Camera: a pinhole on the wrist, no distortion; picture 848 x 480 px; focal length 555.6 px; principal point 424.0 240.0 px. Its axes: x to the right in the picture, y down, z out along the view. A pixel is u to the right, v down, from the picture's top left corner.
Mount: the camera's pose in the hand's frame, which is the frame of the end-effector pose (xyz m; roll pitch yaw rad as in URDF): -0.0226 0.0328 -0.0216 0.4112 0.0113 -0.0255
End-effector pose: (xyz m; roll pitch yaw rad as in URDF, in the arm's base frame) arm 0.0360 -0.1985 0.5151 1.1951 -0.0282 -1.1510
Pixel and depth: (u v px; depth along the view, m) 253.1 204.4 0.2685
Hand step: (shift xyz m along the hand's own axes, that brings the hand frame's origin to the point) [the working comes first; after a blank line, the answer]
In the camera's frame: -0.0826 -0.0172 0.2685

-0.1056 -0.0882 0.2186
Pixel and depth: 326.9 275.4 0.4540
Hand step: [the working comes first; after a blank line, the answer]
In the camera's frame: -0.0793 0.0289 0.4540

-0.1010 -0.1202 0.4070
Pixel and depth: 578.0 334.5 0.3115
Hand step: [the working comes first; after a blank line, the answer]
In the camera's frame: 0.0863 0.0530 0.3115

0.0652 -0.0454 0.2841
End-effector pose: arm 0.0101 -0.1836 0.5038 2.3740 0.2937 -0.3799
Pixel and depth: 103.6 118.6 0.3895
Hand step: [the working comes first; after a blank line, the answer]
In the camera's frame: -0.2246 -0.0851 0.3895

-0.2494 -0.1952 0.3039
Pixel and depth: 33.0 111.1 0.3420
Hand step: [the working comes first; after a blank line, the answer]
In the camera's frame: -0.2407 -0.0793 0.3420

-0.2653 -0.1705 0.2629
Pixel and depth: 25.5 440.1 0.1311
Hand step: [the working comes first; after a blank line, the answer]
In the camera's frame: -0.0940 0.0472 0.1311

-0.1153 0.0260 0.1185
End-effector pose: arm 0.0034 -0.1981 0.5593 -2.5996 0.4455 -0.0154
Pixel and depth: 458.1 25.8 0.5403
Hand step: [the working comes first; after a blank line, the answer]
In the camera's frame: 0.0332 -0.2083 0.5403

0.0048 -0.3749 0.3900
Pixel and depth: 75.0 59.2 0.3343
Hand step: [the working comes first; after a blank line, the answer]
In the camera's frame: -0.2100 -0.1088 0.3343

-0.2355 -0.1952 0.2437
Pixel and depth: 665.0 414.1 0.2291
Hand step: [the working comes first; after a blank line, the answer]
In the camera's frame: 0.0994 0.0718 0.2291

0.0788 0.0044 0.2160
